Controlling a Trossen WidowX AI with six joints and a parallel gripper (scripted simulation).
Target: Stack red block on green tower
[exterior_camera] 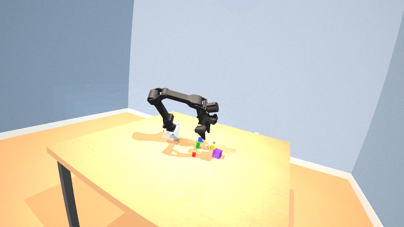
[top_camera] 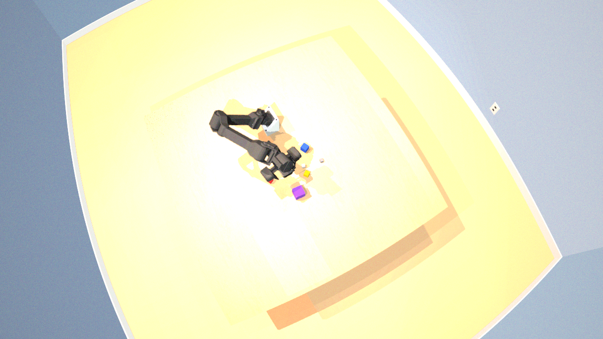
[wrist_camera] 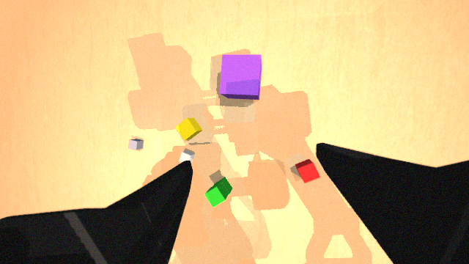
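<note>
Right now my gripper tip is 12 cm above the red block, 6 cm to the left of it and 5 cm past it. Also, from my gripper tip: small white block 12 cm below, 11 cm to the left, 3 cm behind; then purple block 10 cm below, 8 cm ahead, 2 cm to the left; then yellow block 12 cm below, 10 cm to the left, 2 cm ahead.
</note>
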